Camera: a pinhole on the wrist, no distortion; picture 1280 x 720 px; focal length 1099.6 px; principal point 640.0 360.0 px. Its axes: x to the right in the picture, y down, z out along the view. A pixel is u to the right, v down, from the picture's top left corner.
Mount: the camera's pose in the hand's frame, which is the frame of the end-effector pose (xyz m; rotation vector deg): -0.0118 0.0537 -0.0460 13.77 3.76 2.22
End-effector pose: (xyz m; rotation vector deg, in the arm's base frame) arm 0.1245 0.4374 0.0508 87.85 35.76 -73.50
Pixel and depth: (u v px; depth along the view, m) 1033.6 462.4 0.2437
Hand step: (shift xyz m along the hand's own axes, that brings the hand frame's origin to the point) 0.0914 0.0221 0.1903
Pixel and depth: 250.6 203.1 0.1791
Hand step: -0.0618 -0.0164 0.1253
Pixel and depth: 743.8 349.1 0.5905
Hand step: 0.0850 -0.0891 0.5215
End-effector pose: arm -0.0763 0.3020 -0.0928 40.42 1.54 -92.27
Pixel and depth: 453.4 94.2 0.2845
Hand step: -0.0381 -0.0826 0.2162
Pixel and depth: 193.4 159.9 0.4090
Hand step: -0.1467 -0.1229 0.3426
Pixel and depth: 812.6 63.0 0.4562
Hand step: 0.0951 -0.1705 0.3623
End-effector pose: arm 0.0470 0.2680 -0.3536 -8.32 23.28 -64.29
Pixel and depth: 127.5 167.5 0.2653
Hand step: -0.1152 -0.0598 0.2075
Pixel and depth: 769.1 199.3 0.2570
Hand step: 0.0373 -0.0421 0.1923
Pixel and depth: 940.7 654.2 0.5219
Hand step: 0.1626 0.0724 0.4846
